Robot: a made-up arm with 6 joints.
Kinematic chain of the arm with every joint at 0, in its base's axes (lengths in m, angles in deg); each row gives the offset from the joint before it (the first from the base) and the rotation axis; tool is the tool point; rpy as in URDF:
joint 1: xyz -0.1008 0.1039 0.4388 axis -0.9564 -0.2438 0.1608
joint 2: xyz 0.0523 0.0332 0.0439 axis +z
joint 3: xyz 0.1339 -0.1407 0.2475 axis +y
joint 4: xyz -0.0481 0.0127 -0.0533 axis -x
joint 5: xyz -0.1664 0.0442 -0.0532 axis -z
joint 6: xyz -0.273 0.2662 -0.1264 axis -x
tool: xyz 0.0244 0.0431 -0.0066 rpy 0 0 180
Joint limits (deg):
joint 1: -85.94..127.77
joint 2: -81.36..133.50
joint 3: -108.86..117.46
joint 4: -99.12..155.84
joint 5: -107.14..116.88
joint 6: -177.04..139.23
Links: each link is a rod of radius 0.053 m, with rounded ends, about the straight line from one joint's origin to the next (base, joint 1, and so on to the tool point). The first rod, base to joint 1, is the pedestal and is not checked.
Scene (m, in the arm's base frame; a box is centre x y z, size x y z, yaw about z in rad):
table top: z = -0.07
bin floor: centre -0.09 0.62 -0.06 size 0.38 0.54 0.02 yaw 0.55
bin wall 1: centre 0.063 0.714 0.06 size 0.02 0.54 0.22 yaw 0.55
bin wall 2: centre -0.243 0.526 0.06 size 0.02 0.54 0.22 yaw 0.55
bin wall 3: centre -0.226 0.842 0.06 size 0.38 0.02 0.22 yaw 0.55
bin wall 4: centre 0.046 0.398 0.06 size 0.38 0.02 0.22 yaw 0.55
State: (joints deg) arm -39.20 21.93 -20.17 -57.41 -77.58 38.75
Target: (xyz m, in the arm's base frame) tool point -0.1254 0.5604 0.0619
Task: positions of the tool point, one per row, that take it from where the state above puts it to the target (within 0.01 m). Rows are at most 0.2 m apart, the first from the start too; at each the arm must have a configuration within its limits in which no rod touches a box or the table.
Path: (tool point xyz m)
1: -0.2565 0.2758 0.2915
2: -0.1401 0.3749 0.3183
3: -0.0081 0.4263 0.3440
4: 0.0351 0.4265 0.3177
5: 0.0713 0.4338 0.3135
6: 0.0896 0.4532 0.3247
7: 0.0816 0.4843 0.3412
8: 0.0419 0.5207 0.3519
9: -0.0289 0.5507 0.3485
10: -0.1254 0.5604 0.3285
11: -0.1253 0.5787 0.2475
12: -0.1257 0.5797 0.1574
13: -0.1254 0.5604 0.0619

